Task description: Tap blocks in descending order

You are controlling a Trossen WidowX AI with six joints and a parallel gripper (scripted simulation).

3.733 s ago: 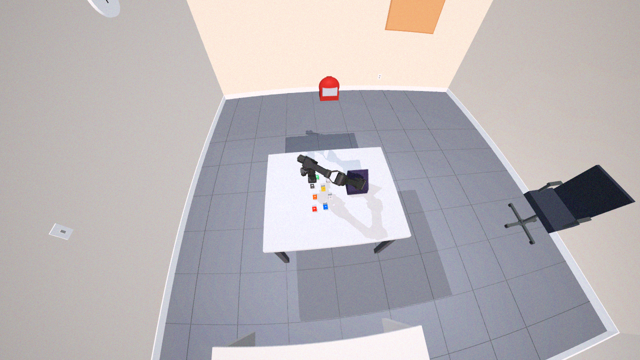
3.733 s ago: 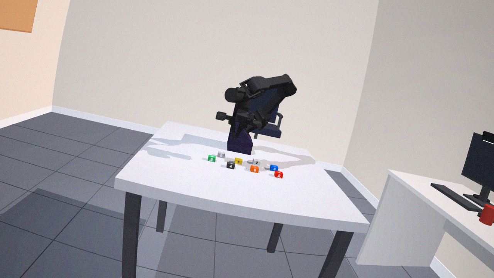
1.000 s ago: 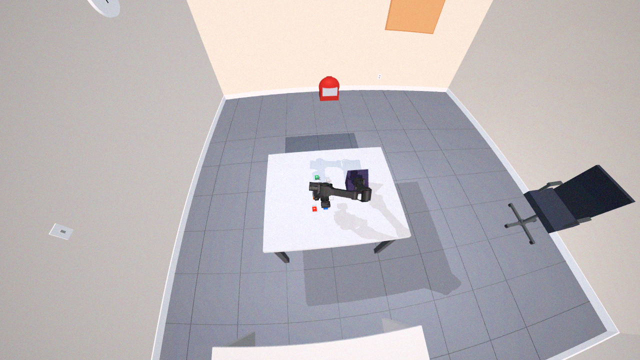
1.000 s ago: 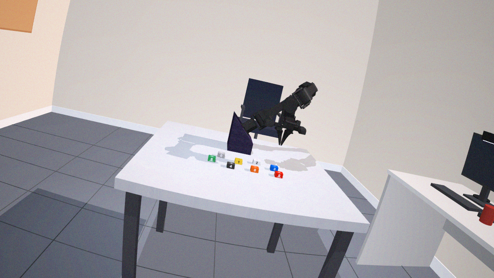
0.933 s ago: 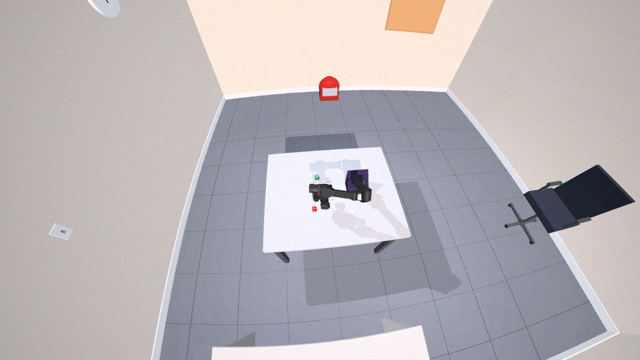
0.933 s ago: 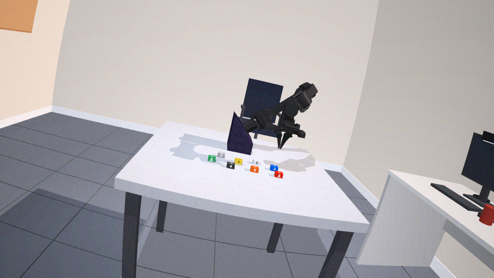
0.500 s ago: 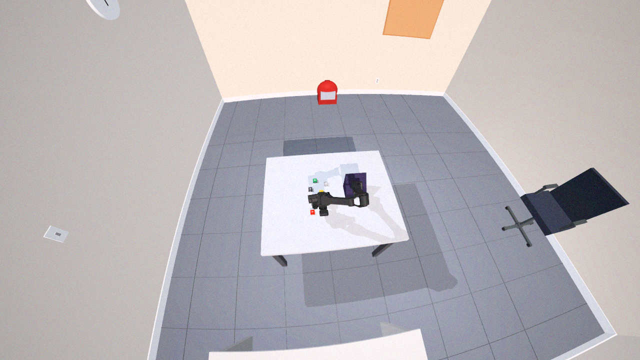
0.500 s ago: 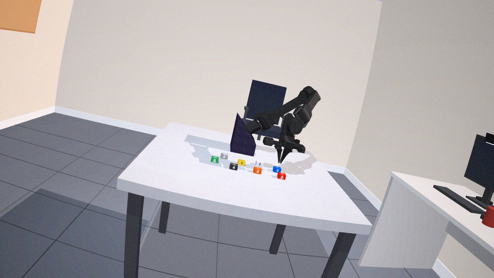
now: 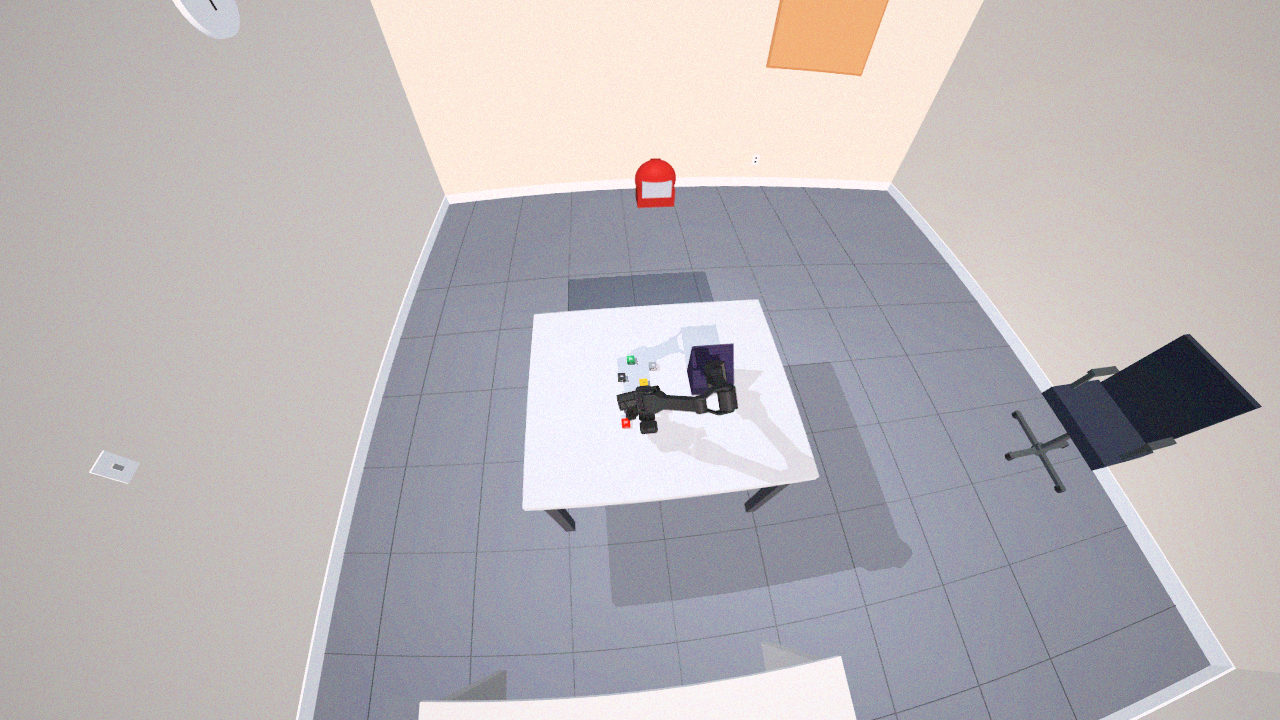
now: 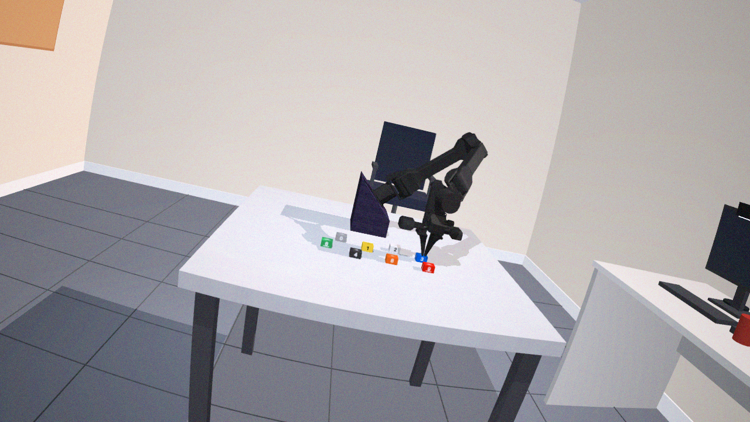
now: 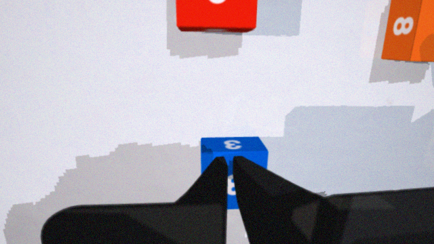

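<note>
Right now the blue block is 1 cm below my gripper tip and 1 cm behind it. The rest, counted from my gripper tip: orange block 8 (9 cm to the right, 8 cm ahead, 1 cm below); white block 2 (9 cm to the right, 5 cm behind, 1 cm below); red block (8 cm ahead, 2 cm to the left, 1 cm below).
</note>
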